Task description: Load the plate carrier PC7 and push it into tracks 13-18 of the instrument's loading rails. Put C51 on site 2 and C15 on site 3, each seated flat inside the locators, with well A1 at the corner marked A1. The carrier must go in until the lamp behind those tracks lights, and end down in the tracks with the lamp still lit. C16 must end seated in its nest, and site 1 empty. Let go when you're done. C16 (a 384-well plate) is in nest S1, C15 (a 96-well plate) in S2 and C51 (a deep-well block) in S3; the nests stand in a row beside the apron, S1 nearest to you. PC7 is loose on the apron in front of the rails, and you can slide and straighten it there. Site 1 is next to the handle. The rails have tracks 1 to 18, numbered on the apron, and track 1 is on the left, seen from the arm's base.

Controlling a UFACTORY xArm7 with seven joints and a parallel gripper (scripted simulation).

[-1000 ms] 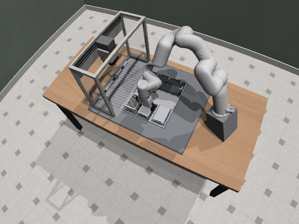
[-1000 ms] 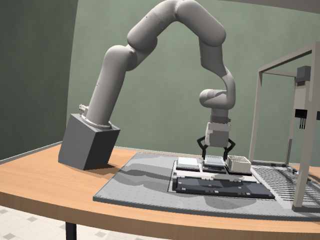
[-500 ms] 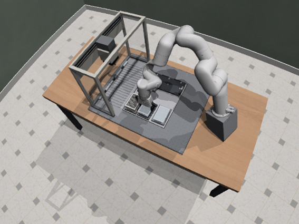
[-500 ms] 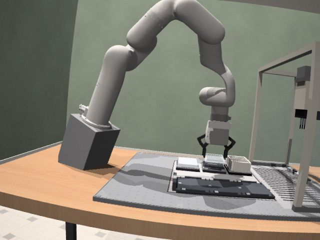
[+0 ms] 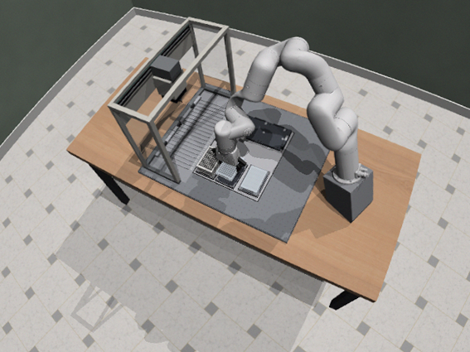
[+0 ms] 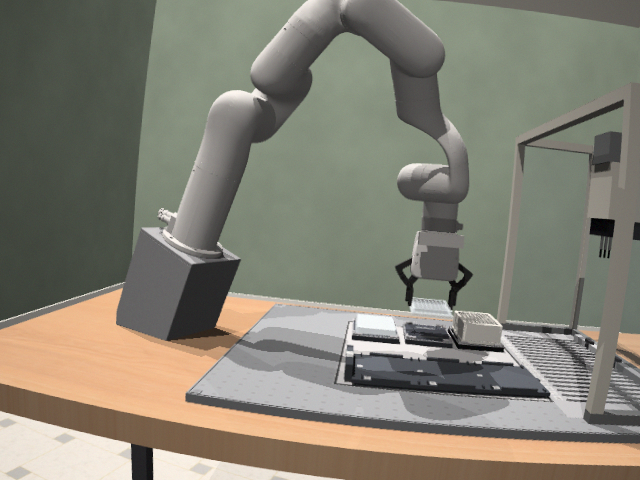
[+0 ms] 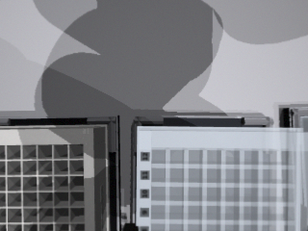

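My gripper is now 7 cm above the nest S2. Round my hand: 384-well plate C16: 11 cm behind, 6 cm below, 1 cm to the right; then deep-well block C51: 11 cm ahead, 5 cm below; then 96-well plate C15: 1 cm below.
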